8 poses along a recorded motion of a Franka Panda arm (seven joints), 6.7 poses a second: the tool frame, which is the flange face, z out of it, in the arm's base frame.
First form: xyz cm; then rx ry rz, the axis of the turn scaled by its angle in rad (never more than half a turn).
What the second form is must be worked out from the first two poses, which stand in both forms.
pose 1, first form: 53.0 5.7 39.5 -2.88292 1.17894 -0.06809
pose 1, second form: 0.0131 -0.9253 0.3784 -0.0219 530 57 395
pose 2, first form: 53.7 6.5 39.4 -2.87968 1.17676 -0.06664
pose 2, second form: 0.0150 -0.9254 0.3781 -0.0214 537 65 394
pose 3, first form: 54.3 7.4 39.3 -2.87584 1.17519 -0.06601
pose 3, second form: 0.0171 -0.9253 0.3781 -0.0212 543 74 393
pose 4, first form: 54.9 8.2 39.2 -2.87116 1.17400 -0.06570
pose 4, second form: 0.0195 -0.9252 0.3783 -0.0212 549 82 392
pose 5, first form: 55.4 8.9 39.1 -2.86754 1.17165 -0.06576
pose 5, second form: 0.0216 -0.9253 0.3781 -0.0212 554 89 391
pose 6, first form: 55.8 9.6 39.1 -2.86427 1.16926 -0.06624
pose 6, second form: 0.0236 -0.9254 0.3778 -0.0214 558 96 391
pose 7, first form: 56.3 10.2 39.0 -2.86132 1.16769 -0.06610
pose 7, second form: 0.0252 -0.9254 0.3776 -0.0214 563 102 390
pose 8, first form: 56.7 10.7 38.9 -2.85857 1.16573 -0.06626
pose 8, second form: 0.0269 -0.9254 0.3774 -0.0215 567 107 389
